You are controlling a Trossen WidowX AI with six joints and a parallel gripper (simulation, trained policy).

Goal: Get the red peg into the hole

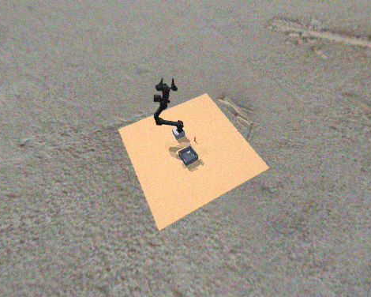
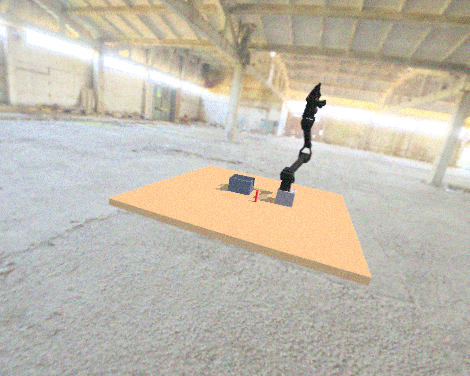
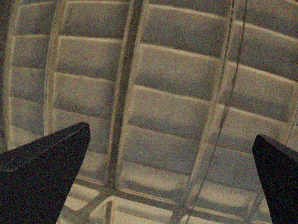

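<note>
Now: gripper tip 25 cm short of the red peg, 10 cm to the right of it and 74 cm above it. From my gripper tip the other things lie so: box (37 cm ahead, 10 cm to the right, 76 cm below); then plate (37 cm ahead, 10 cm to the right, 74 cm below).
</note>
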